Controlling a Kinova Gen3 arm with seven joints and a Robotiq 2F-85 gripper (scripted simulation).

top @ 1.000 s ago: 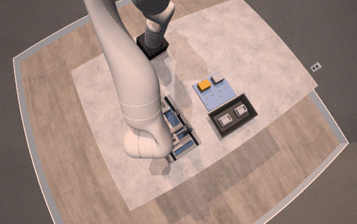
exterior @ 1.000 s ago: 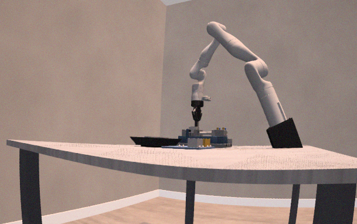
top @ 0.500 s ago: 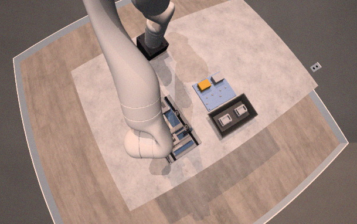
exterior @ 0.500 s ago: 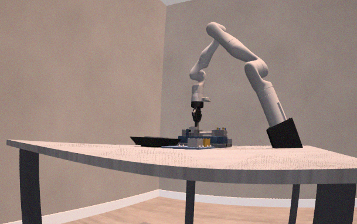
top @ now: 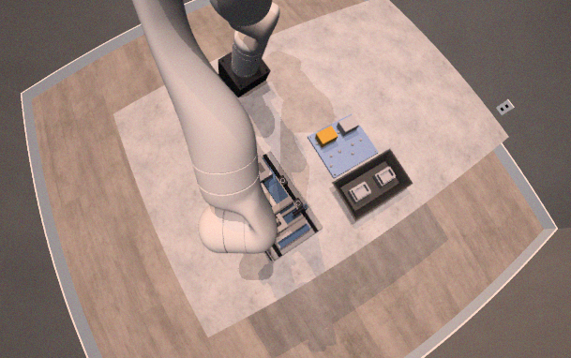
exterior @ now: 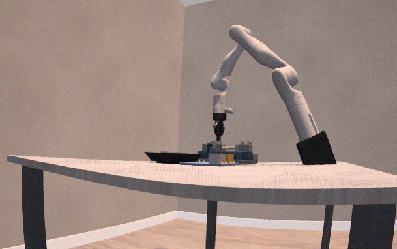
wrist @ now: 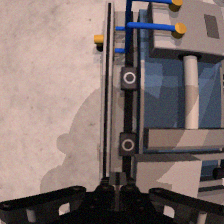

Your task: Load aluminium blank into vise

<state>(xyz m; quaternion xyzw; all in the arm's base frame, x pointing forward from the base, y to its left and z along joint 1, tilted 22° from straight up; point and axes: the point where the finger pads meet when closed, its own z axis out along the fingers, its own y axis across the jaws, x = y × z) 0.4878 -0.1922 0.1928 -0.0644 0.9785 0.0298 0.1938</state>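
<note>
The aluminium blank is 1 cm behind my hand, 5 cm to the left of it and 3 cm below it. Also, from my hand: blue vise base 8 cm behind, 7 cm to the left, 9 cm below; brass blank 20 cm behind, 33 cm to the left, 10 cm below.
</note>
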